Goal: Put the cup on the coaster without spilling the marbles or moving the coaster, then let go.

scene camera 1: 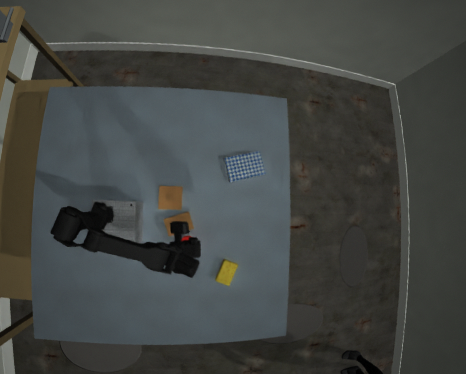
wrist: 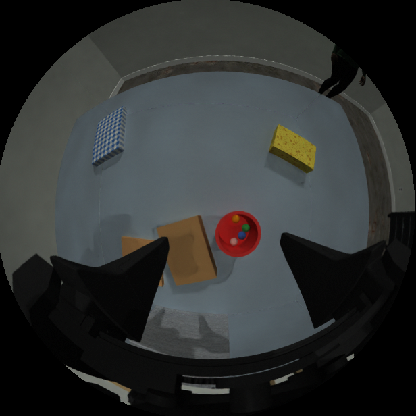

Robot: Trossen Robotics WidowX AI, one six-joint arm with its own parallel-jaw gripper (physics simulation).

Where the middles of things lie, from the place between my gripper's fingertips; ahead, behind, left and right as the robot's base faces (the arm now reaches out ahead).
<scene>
I see the red cup [wrist: 226, 229] 10 mm behind my hand, 20 mm to the right of it and 140 mm below it. From my hand the other things lie so: brown rectangular slab [wrist: 189, 258]: 50 mm behind, 70 mm to the left, 150 mm below.
</scene>
